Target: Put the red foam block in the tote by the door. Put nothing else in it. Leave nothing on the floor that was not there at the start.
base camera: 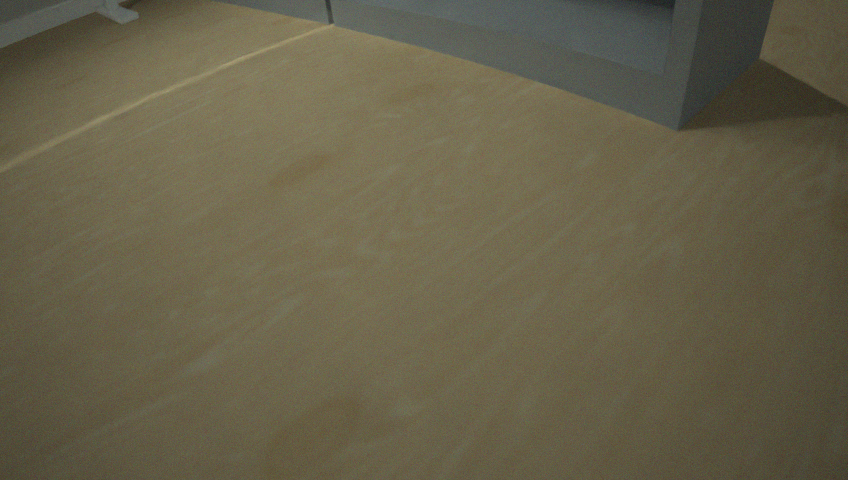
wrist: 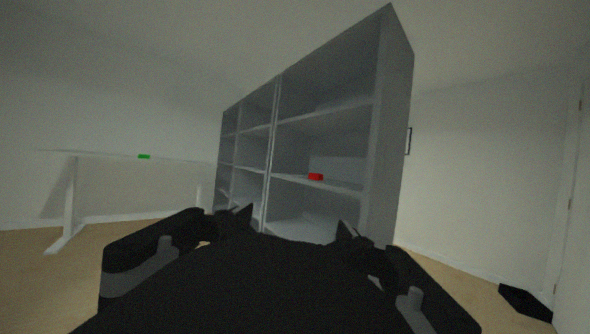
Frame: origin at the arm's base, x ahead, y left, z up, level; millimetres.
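Seen in the pictures: gripper, between the fingertips: (wrist: 293,221).
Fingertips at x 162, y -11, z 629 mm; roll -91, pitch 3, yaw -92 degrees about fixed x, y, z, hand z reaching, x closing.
A point is followed by its place in that frame.
The red foam block (wrist: 315,176) {x 1129, y -145, z 619 mm} lies on a middle shelf board in the near bay of the grey shelf unit (wrist: 392,130) {x 836, y -492, z 931 mm} (base camera: 723,56) {x 822, y -477, z -319 mm}. My gripper (wrist: 293,221) {x 162, y -11, z 629 mm} is open, with nothing between its fingers; in the wrist view it is low in front of the shelf unit, and the block shows beyond and above the fingertips. A low black object (wrist: 525,302) {x 1395, y -2406, z -395 mm} is on the floor at the right, by the white door (wrist: 575,200) {x 1152, y -2286, z 668 mm}; it may be the tote, but its inside cannot be made out.
A green block (wrist: 144,156) {x 1695, y 1767, z 578 mm} lies on a white table (wrist: 70,195) {x 1470, y 2357, z 82 mm} at the left. A foot of a white stand (base camera: 121,14) {x 2122, y 1302, z -372 mm} shows at the top left in the base view. The shelf unit's base and near corner stand at the top right there. A small dark frame (wrist: 409,141) {x 2443, y -1729, z 1271 mm} is on the wall.
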